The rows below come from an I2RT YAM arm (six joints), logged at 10 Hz.
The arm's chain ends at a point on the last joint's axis. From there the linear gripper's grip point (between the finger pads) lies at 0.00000 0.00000 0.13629 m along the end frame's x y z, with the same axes.
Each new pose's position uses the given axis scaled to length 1; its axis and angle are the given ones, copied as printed.
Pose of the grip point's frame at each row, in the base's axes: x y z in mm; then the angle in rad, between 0 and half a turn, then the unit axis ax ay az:
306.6 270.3 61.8 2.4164 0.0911 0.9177 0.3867
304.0 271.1 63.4 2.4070 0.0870 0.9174 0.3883
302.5 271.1 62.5 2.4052 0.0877 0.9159 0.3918
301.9 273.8 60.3 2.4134 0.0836 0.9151 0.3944
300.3 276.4 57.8 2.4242 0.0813 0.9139 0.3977
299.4 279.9 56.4 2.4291 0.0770 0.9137 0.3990
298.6 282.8 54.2 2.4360 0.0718 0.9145 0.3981
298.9 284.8 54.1 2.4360 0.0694 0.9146 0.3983
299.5 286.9 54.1 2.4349 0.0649 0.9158 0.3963
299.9 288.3 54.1 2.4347 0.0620 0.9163 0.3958
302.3 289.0 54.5 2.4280 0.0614 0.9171 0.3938
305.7 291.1 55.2 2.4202 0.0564 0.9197 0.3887
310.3 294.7 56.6 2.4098 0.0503 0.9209 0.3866
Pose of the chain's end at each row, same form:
215.2 194.0 128.2 2.4164 0.0911 0.9177 0.3867
212.2 194.5 128.7 2.4070 0.0870 0.9174 0.3883
210.5 194.0 127.1 2.4052 0.0877 0.9159 0.3918
211.0 195.5 125.0 2.4134 0.0836 0.9151 0.3944
210.7 196.8 122.7 2.4242 0.0813 0.9139 0.3977
210.6 199.5 121.4 2.4291 0.0770 0.9137 0.3990
210.9 201.8 119.9 2.4360 0.0718 0.9145 0.3981
211.4 203.5 119.8 2.4360 0.0694 0.9146 0.3983
212.3 205.6 120.1 2.4349 0.0649 0.9158 0.3963
212.9 206.8 120.2 2.4347 0.0620 0.9163 0.3958
214.7 208.0 120.4 2.4280 0.0614 0.9171 0.3938
217.7 210.9 121.5 2.4202 0.0564 0.9197 0.3887
221.8 214.7 122.5 2.4098 0.0503 0.9209 0.3866

